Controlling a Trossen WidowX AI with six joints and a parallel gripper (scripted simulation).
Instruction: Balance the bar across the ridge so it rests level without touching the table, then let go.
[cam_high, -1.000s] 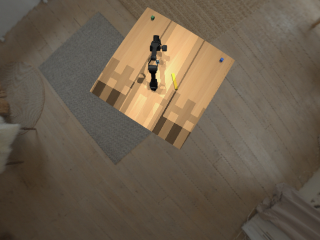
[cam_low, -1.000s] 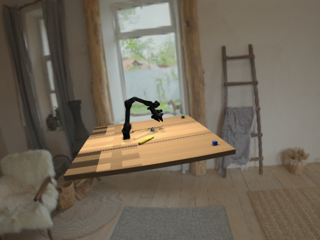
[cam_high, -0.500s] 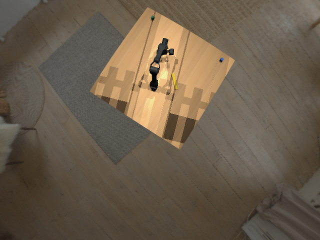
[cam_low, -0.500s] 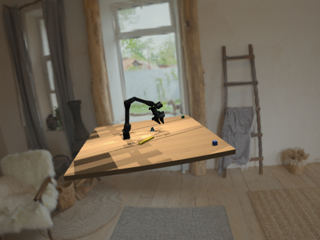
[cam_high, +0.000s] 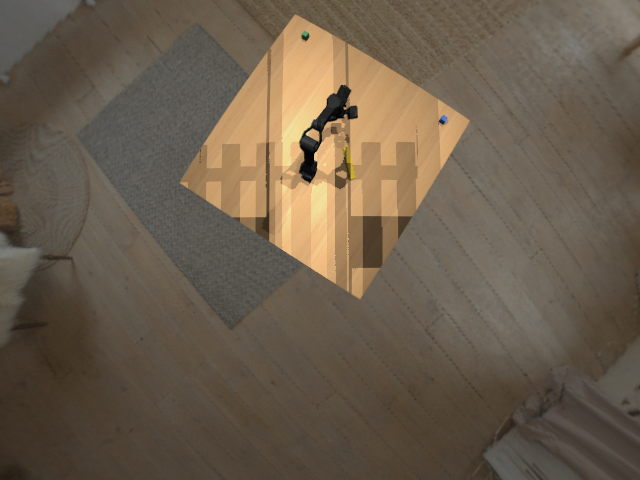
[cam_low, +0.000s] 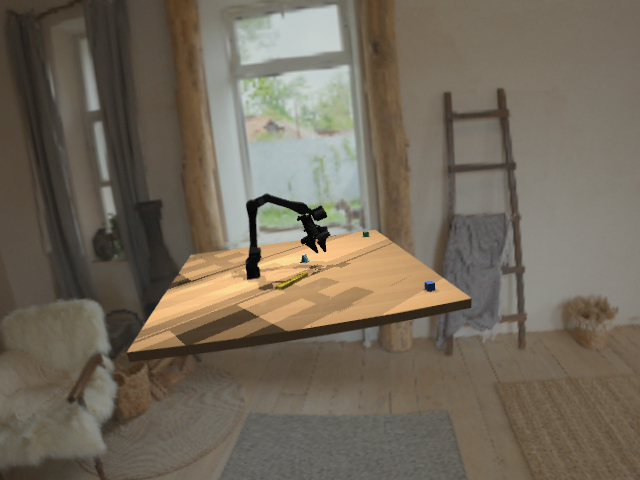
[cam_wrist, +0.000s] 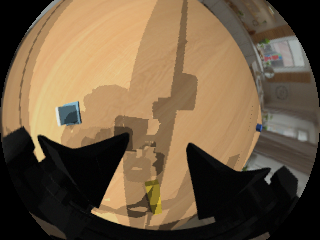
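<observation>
The yellow bar is 170 mm to the right of my gripper tip, 170 mm behind it and 70 mm below it. Also, from my gripper tip: blue cube: 500 mm to the right, 370 mm ahead, 60 mm below; then green cube: 500 mm to the left, 370 mm ahead, 60 mm below.
</observation>
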